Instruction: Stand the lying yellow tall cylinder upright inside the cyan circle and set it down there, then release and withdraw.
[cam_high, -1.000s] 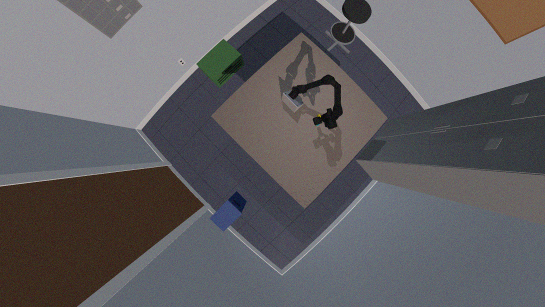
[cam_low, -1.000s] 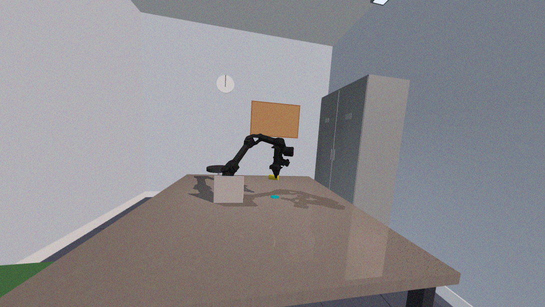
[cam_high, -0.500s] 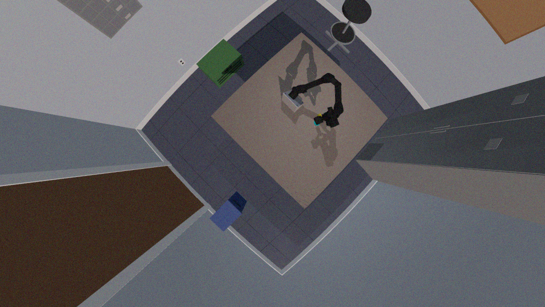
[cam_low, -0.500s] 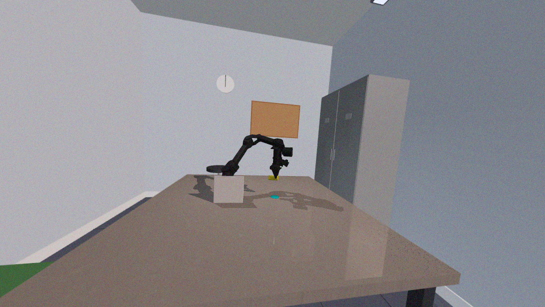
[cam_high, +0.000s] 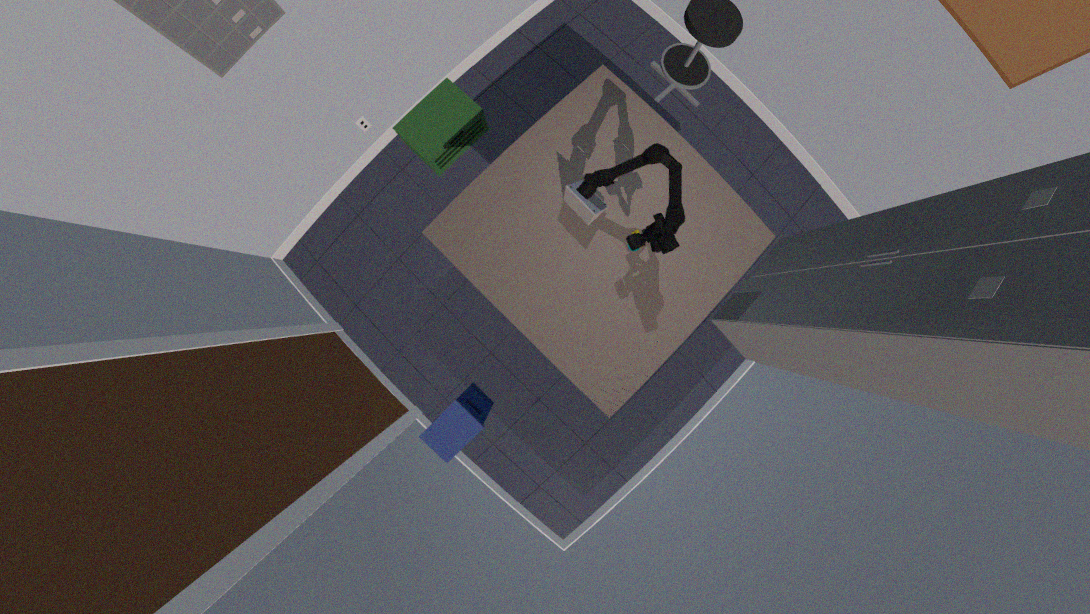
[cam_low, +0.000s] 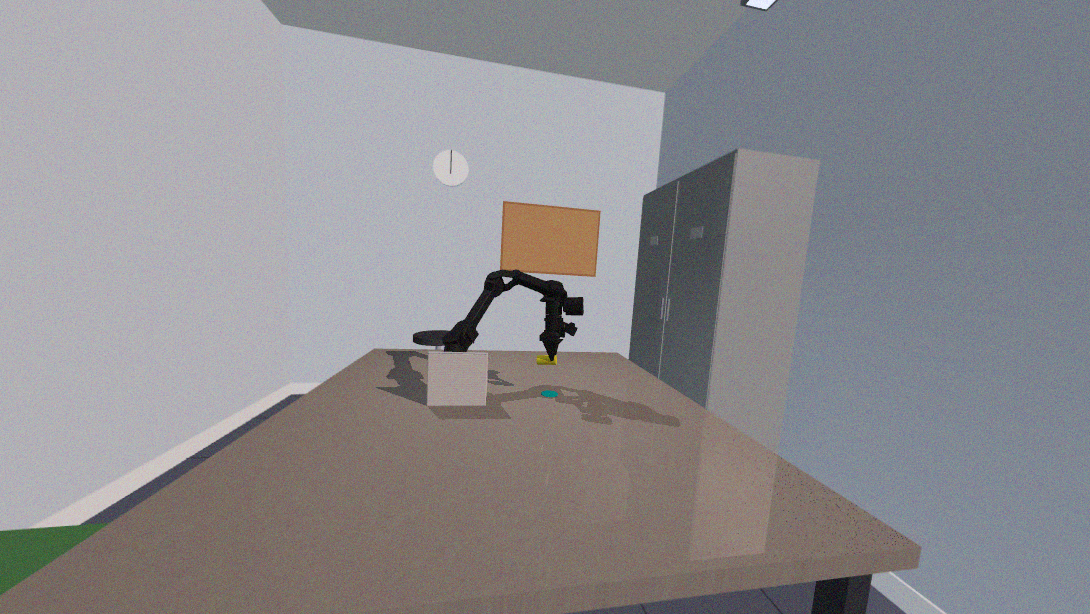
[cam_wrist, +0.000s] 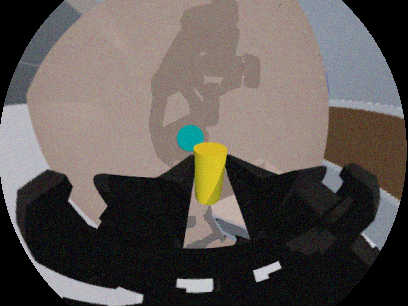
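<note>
Now: gripper tip 2 cm to the right of the cyan circle and 13 cm above it. The rest, counted from my gripper tip: yellow tall cylinder (2 cm behind, 1 cm to the left).
</note>
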